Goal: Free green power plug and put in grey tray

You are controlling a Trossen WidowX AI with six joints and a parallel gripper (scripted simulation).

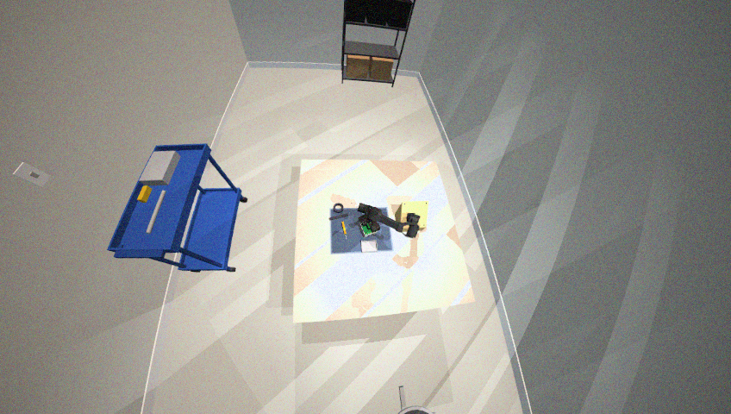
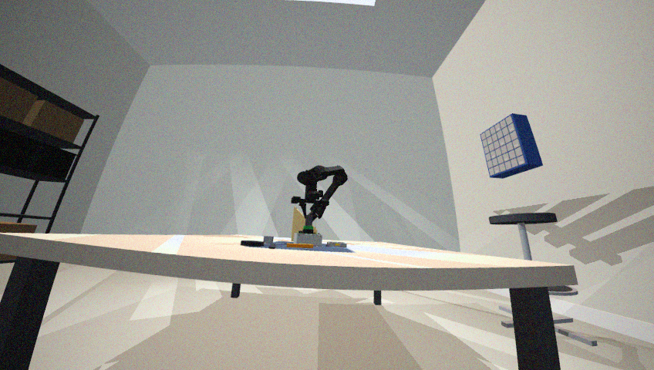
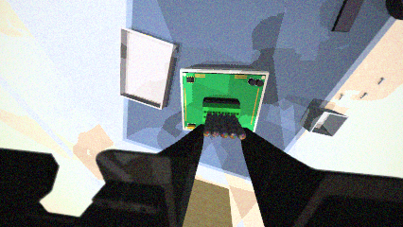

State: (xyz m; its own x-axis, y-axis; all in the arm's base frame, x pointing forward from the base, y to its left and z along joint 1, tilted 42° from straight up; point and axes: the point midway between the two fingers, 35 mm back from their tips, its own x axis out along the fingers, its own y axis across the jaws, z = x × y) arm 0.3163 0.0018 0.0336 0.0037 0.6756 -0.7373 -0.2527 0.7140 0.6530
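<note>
My gripper tip is now 40 mm above the green power plug. From my gripper tip the other things lie so: blue mat: 50 mm ahead, 120 mm below; then dark bar: 210 mm ahead, 110 mm to the right, 120 mm below.
</note>
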